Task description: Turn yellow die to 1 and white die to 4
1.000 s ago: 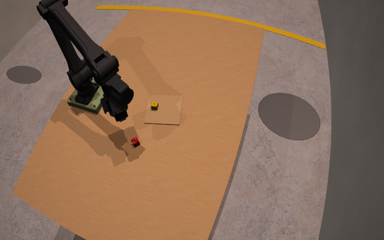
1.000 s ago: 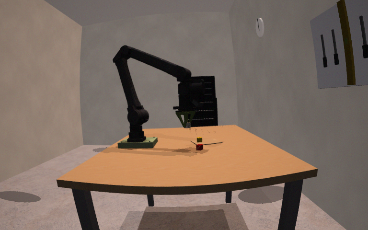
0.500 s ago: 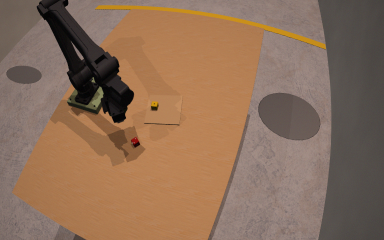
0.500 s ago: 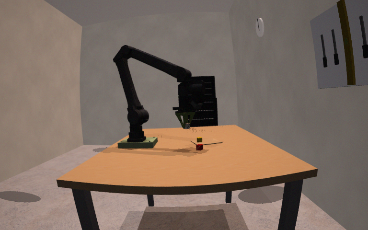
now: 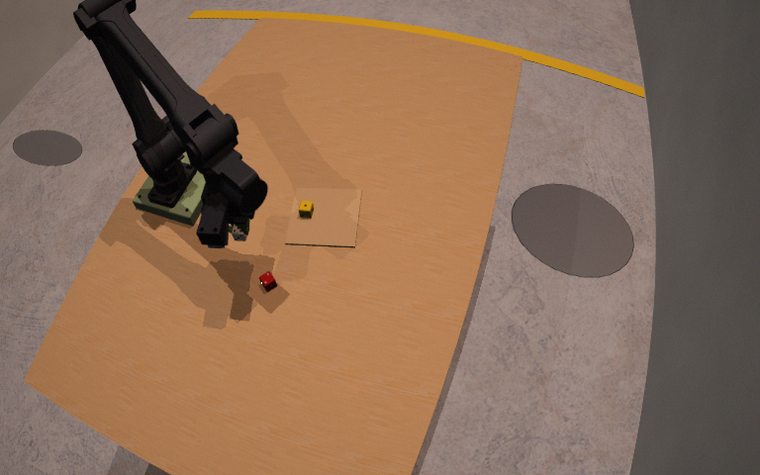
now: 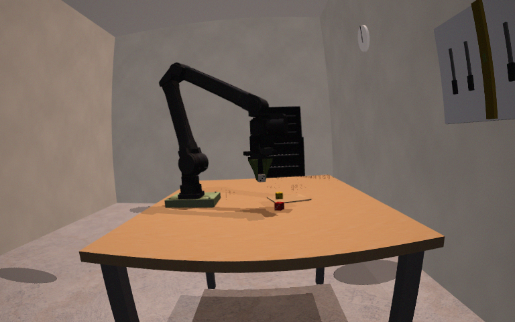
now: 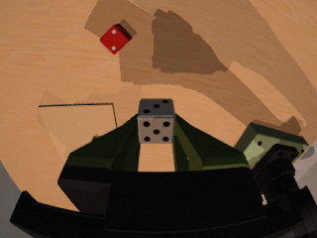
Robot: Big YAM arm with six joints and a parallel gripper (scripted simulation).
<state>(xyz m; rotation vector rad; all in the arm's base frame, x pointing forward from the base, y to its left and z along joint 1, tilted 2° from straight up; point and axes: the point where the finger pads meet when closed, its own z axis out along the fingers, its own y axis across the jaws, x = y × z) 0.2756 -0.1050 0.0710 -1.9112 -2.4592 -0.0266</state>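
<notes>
Now: hand 6 cm short of the red die, 4 cm to the left of it and 9 cm above it. Round my hand: yellow die (7 cm ahead, 14 cm to the left, 9 cm below); then tan mat (10 cm ahead, 14 cm to the left, 10 cm below); then white die (right at my hand).
</notes>
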